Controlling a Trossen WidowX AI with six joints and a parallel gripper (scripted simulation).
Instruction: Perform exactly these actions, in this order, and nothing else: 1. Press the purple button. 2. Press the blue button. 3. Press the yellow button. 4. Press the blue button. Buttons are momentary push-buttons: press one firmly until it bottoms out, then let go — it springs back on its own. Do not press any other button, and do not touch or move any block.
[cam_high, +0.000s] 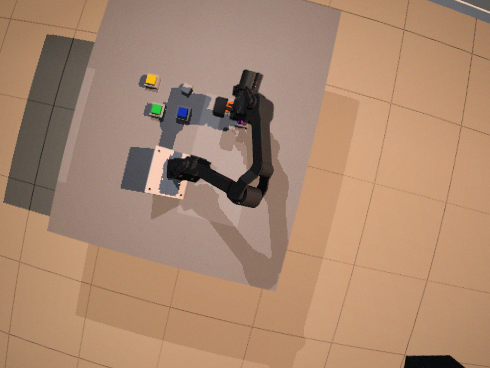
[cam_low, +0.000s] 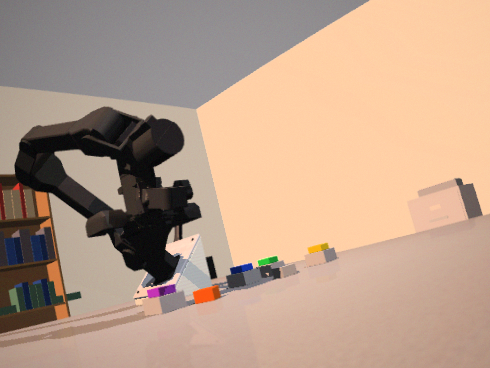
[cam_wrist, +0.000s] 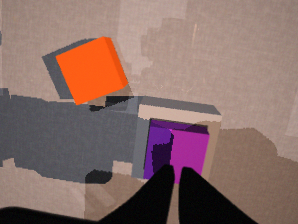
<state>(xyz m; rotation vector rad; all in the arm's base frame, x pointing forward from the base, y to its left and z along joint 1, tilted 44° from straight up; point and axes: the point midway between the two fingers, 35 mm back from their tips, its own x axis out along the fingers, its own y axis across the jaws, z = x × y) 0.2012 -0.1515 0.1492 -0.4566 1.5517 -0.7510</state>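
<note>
The purple button lies 3 cm below my gripper tip. Also, from my gripper tip: small grey block (21 cm to the left, 10 cm ahead, 5 cm below); then blue button (21 cm to the left, 3 cm below); then orange block (5 cm to the left, 5 cm below, 4 cm ahead).
</note>
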